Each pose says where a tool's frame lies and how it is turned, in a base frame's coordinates. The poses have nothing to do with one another.
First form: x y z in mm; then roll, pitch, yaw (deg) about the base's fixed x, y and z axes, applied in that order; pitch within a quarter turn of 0, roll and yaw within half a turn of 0.
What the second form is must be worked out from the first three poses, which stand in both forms.
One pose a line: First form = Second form
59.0 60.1 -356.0 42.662 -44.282 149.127 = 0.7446 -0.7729 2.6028 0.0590 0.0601 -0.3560
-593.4 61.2 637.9 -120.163 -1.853 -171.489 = -2.0972 -0.0323 -2.9930 -0.5934 0.0612 0.6379
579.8 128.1 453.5 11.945 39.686 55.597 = 0.2085 0.6927 0.9704 0.5798 0.1281 0.4535
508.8 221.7 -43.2 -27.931 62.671 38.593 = -0.4875 1.0938 0.6736 0.5088 0.2217 -0.0432
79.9 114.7 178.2 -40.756 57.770 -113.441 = -0.7113 1.0083 -1.9799 0.0799 0.1147 0.1782
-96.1 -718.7 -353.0 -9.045 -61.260 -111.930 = -0.1579 -1.0692 -1.9535 -0.0961 -0.7187 -0.3530
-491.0 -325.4 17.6 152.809 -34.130 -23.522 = 2.6670 -0.5957 -0.4105 -0.4910 -0.3254 0.0176
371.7 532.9 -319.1 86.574 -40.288 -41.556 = 1.5110 -0.7032 -0.7253 0.3717 0.5329 -0.3191
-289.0 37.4 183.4 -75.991 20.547 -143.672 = -1.3263 0.3586 -2.5075 -0.2890 0.0374 0.1834
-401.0 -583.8 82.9 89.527 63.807 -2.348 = 1.5625 1.1136 -0.0410 -0.4010 -0.5838 0.0829
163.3 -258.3 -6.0 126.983 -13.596 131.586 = 2.2163 -0.2373 2.2966 0.1633 -0.2583 -0.0060
